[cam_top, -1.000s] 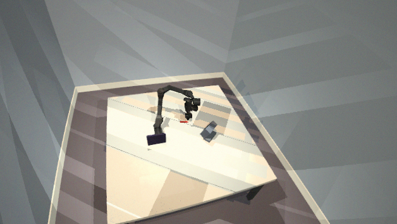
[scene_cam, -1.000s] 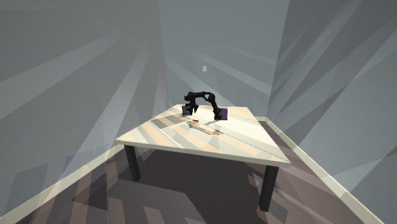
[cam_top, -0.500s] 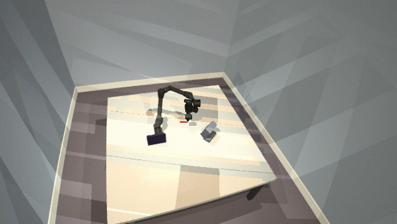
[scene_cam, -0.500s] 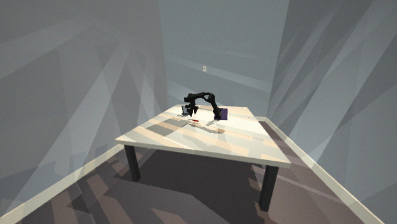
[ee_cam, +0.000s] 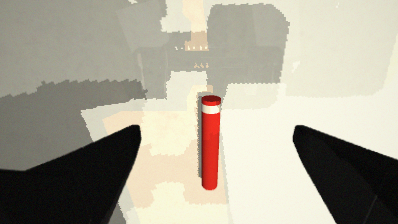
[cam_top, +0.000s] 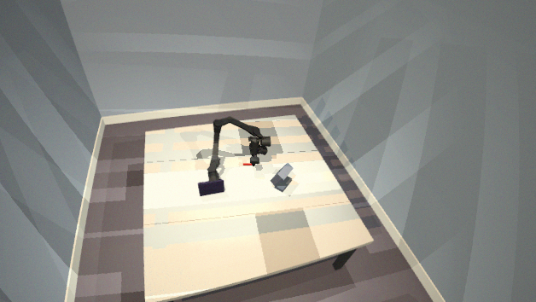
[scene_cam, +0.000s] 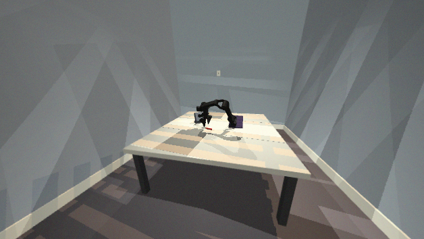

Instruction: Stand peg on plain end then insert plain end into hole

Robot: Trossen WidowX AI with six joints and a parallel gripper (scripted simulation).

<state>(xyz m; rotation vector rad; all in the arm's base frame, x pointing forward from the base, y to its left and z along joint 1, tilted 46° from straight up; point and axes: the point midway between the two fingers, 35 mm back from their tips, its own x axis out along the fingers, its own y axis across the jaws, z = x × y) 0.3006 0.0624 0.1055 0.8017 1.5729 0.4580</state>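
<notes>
Now: the red peg 3 cm below my gripper tip and 1 cm behind it. Also, from my gripper tip: sloped panel (19 cm to the right, 14 cm ahead, 4 cm above).
</notes>
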